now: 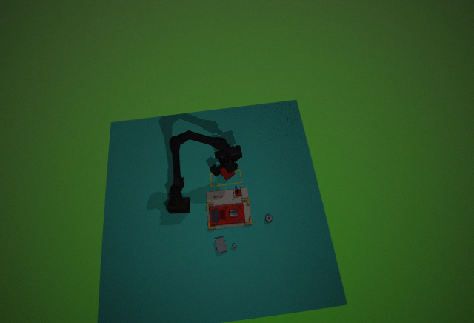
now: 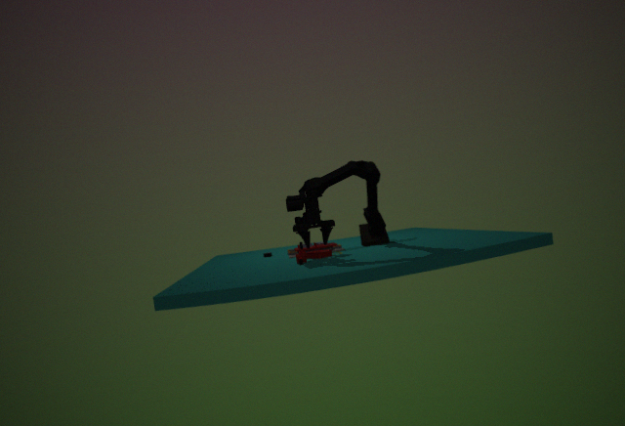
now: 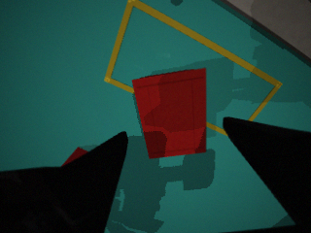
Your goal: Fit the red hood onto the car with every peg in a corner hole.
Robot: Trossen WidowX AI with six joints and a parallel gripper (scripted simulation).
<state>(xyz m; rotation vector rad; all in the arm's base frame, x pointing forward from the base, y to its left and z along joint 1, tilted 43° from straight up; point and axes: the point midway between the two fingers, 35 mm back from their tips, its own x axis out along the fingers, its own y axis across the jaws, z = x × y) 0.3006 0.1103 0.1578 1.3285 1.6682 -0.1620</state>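
Now: the red hood 30 mm below my gripper tip. Round my gripper tip: grey jig: 250 mm to the right, 30 mm below; grey engine block: 30 mm ahead, 270 mm to the right, 20 mm below.
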